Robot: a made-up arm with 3 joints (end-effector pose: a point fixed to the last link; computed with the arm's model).
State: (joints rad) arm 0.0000 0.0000 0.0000
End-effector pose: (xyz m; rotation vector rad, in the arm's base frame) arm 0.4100 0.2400 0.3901 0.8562 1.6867 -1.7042
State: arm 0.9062 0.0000 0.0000
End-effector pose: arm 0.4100 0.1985 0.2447 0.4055 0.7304 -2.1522
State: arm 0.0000 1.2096 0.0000
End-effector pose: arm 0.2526 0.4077 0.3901 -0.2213 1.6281 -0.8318
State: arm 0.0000 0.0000 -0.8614
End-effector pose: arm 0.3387 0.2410 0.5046 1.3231 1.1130 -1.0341
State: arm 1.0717 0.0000 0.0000
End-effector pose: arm 0.4100 0.1778 0.2251 0.3179 0.5470 -2.1932
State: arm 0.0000 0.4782 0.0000
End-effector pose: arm 0.3738 0.3287 0.3901 0.4039 1.7201 -1.3736
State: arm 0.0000 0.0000 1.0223
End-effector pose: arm 0.3507 0.2333 0.2437 0.0844 -2.0597 2.2157
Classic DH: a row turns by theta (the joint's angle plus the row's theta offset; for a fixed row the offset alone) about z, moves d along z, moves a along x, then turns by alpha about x. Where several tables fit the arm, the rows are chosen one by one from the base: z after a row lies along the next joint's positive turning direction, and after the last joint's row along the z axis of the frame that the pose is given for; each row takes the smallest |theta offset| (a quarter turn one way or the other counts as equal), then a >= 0, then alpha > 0; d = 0 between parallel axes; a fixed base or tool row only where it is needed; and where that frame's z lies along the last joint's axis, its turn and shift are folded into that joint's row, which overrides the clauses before.
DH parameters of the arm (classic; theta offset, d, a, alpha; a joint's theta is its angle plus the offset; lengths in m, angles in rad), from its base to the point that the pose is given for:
base (fixed): 1.5708 0.36 0.07 -1.5708
joint 1: 0 -0.21 0.14 1.5708
joint 2: -1.5344 0.0106 0.0407 -1.6019
joint 3: 1.0876 -1.7309 0.0566 -3.0555
tool (fixed): -1.1552 -1.7595 0 0

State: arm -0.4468 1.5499 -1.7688
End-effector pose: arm 0.1833 0.1159 0.5627 1.1510 1.2807 1.2449
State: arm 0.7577 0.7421 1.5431
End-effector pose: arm 0.2445 0.1110 0.1152 1.1888 -0.5970 2.5679
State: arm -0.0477 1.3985 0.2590
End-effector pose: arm 0.2160 0.4120 0.3647 -0.5321 1.5472 -0.8584
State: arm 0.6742 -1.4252 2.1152
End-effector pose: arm 0.2227 0.1152 0.1478 -0.6567 -1.2640 0.9218
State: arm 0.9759 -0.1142 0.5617
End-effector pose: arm 0.3981 0.1031 0.2069 0.3558 0.7437 -2.7455
